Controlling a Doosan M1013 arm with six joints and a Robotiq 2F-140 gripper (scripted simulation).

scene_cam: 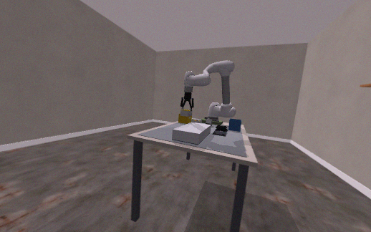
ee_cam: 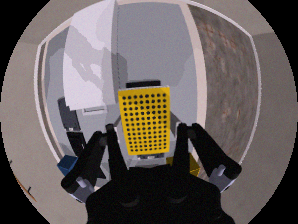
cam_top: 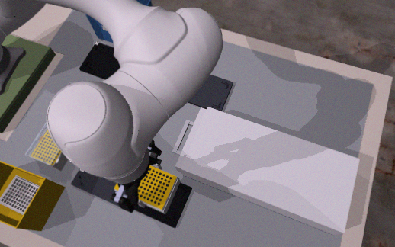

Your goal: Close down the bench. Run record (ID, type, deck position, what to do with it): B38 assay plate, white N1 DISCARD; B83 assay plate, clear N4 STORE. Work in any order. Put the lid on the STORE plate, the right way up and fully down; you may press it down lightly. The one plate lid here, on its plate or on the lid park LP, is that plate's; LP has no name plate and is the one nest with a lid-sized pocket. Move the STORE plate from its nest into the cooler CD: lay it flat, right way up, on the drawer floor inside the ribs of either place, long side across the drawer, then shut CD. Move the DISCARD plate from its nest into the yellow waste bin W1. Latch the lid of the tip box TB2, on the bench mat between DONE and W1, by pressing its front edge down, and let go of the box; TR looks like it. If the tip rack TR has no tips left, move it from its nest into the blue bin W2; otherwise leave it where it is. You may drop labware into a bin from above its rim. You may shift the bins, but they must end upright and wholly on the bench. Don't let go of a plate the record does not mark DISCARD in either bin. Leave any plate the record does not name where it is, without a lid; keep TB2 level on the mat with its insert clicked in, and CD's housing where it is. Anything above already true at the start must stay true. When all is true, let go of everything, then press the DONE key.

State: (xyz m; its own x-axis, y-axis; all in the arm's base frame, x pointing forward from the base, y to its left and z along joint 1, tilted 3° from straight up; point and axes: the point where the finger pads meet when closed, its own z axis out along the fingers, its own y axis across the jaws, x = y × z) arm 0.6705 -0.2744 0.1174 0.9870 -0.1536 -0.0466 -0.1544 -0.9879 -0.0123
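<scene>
Right now the blue bin W2 is 550 mm to the left of my hand, 290 mm behind it and 150 mm below it. The rest, counted from my hand: yellow tip rack (10 mm below, 10 mm behind); then flat grey lid (170 mm to the left, 160 mm below, 140 mm ahead); then clear assay plate (170 mm to the left, 170 mm below, 140 mm ahead).
</scene>
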